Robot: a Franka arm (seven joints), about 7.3 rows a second.
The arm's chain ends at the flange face. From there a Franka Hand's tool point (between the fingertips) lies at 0.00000 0.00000 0.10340 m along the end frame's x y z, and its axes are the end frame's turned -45 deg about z.
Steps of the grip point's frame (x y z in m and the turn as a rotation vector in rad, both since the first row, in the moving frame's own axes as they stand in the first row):
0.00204 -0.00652 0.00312 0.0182 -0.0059 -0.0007
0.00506 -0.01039 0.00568 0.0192 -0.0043 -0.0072
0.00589 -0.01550 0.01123 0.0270 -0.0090 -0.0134
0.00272 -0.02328 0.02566 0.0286 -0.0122 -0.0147
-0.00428 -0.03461 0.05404 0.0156 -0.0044 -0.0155
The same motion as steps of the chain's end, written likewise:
-0.00141 -0.00515 0.00314 0.0087 -0.0170 -0.0007
-0.00205 -0.00984 0.00570 0.0105 -0.0166 -0.0072
-0.00415 -0.01383 0.01127 0.0127 -0.0255 -0.0134
-0.01155 -0.01721 0.02571 0.0116 -0.0288 -0.0147
-0.02603 -0.02064 0.05405 0.0079 -0.0141 -0.0155

